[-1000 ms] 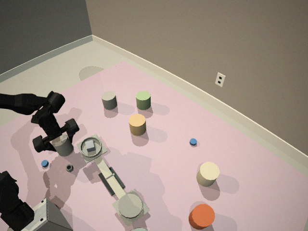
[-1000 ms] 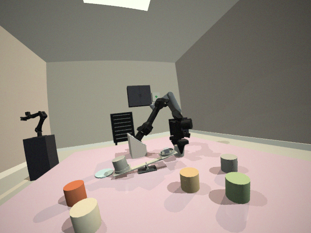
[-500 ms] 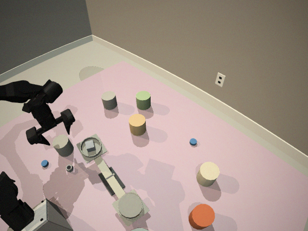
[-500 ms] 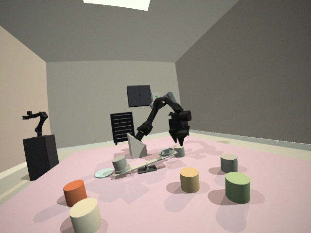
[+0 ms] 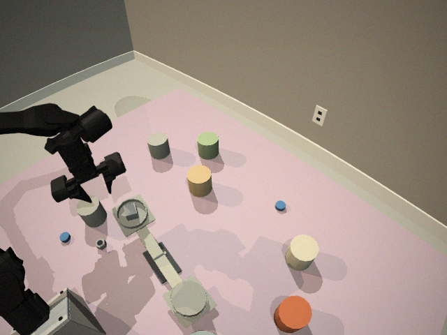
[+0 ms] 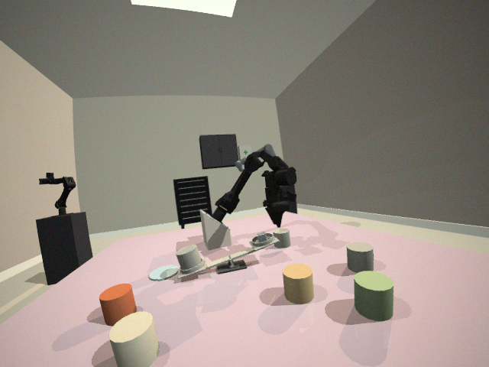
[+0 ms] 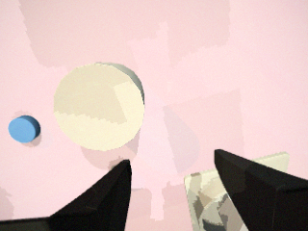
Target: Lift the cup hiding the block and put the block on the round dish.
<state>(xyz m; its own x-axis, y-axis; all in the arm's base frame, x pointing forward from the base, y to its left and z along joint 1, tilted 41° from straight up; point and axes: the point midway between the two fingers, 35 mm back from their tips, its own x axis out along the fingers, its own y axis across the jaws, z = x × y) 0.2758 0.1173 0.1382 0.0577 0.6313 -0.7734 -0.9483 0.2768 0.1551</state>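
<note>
Right now my gripper tip is 3 cm short of the grey block, 9 cm to the left of it and 2 cm above it. Also, from my gripper tip: tan cup (26 cm ahead, 13 cm to the right, 7 cm below); then nut (8 cm behind, 5 cm to the right, 9 cm below); then green cup (39 cm ahead, 1 cm to the right, 7 cm below).
</note>
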